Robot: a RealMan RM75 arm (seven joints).
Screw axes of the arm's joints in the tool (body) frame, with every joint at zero. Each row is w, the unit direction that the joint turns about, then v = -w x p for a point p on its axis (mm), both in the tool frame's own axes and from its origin. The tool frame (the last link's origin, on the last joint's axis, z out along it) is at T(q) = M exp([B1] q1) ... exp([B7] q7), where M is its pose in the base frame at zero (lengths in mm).
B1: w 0 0 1 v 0 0 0
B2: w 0 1 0 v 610 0 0
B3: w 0 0 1 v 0 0 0
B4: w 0 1 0 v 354 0 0
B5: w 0 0 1 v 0 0 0
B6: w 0 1 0 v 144 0 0
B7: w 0 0 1 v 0 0 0
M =
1 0 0 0
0 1 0 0
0 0 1 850.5
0 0 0 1
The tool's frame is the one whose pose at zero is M.
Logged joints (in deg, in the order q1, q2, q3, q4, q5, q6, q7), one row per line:
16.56, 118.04, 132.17, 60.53, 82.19, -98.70, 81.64
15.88, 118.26, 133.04, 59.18, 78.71, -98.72, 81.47
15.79, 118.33, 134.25, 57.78, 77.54, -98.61, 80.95
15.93, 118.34, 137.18, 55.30, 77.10, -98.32, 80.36
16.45, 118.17, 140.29, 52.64, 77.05, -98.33, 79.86
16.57, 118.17, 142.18, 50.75, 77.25, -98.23, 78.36
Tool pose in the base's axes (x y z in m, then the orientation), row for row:
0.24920, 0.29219, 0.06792, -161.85, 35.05, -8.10
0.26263, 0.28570, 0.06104, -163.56, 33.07, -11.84
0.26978, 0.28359, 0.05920, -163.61, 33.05, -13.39
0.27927, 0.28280, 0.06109, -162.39, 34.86, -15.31
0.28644, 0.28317, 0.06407, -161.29, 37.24, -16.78
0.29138, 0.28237, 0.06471, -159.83, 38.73, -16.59
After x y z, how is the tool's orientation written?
As angles about the fixed x, y, z axes (roll, pitch, yaw), in degrees.
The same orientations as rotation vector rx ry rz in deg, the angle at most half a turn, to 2 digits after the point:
-152.28, 18.53, 46.53
-153.34, 22.58, 43.42
-152.78, 24.58, 42.96
-149.96, 27.63, 44.25
-147.07, 30.10, 46.36
-145.05, 30.49, 47.65

